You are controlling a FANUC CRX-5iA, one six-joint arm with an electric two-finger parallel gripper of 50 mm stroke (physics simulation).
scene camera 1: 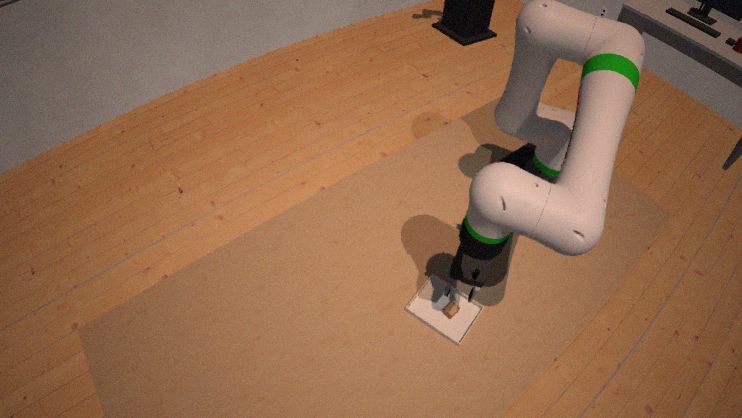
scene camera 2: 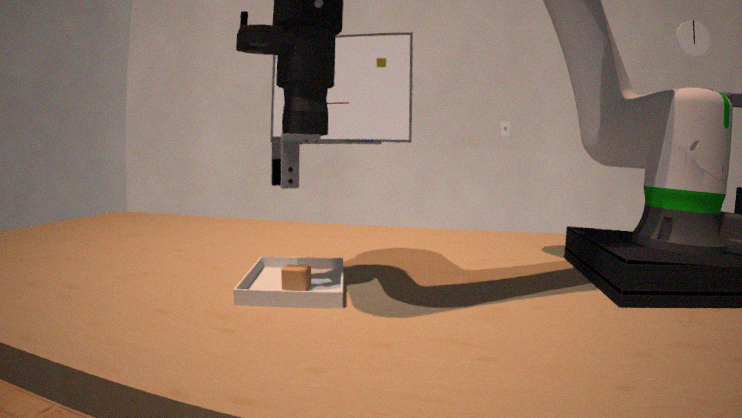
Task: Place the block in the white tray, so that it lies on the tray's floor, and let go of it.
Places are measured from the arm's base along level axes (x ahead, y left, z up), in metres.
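Where they show: gripper, fingertip midpoint: [scene camera 1: 458, 295] [scene camera 2: 284, 186]; arm's base, origin of the base link: [scene camera 1: 544, 175] [scene camera 2: 676, 245].
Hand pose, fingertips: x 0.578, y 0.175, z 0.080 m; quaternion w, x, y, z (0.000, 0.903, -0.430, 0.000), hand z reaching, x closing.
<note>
Things, the pixels of their top centre, and the offset from my fingertips.
- block, middle of its top: [scene camera 2: 296, 267] [scene camera 1: 452, 308] dx -0.013, dy -0.006, dz -0.106 m
- white tray, middle of its top: [scene camera 2: 295, 271] [scene camera 1: 445, 307] dx -0.005, dy -0.020, dz -0.117 m
The block [scene camera 1: 451, 310] [scene camera 2: 296, 278] is a small orange-brown cube. It sits inside the white tray [scene camera 1: 456, 331] [scene camera 2: 288, 299] on the tray's floor, near the middle and apart from the walls in scene camera 1. The tray is shallow, with low walls. My gripper [scene camera 1: 459, 296] [scene camera 2: 283, 185] is open, with nothing between its fingers. It points down and hangs well above the tray and the block, clear of both. In scene camera 2 the fingers overlap in part, so their gap shows better in scene camera 1.
The arm's black base plate [scene camera 2: 675, 291] stands to the right of the tray in scene camera 2. A black stand [scene camera 1: 465, 20] and a grey desk [scene camera 1: 680, 44] are at the far side of the room. A whiteboard [scene camera 2: 381, 93] hangs on the wall behind.
</note>
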